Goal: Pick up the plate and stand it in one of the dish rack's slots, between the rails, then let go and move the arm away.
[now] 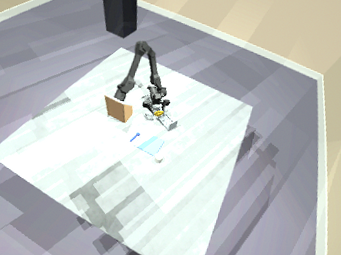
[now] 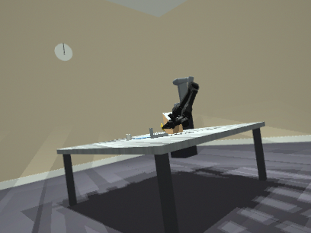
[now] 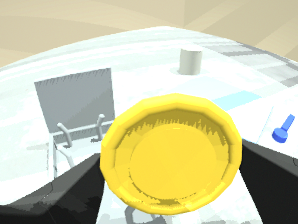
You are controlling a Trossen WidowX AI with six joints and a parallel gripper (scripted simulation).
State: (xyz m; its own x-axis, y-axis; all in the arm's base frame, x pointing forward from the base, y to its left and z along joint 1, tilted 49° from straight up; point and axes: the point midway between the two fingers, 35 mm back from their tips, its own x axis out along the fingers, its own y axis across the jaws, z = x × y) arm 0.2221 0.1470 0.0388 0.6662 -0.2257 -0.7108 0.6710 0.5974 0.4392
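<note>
My gripper tip is 6 cm short of the grey dish rack, 5 cm above it and 2 cm to the right of it. From my gripper tip the other things lie so: light blue mat 19 cm to the right, 7 cm below, 5 cm ahead; then yellow plate right at my gripper tip; then blue spoon 20 cm to the right, 7 cm below, 5 cm behind.
</note>
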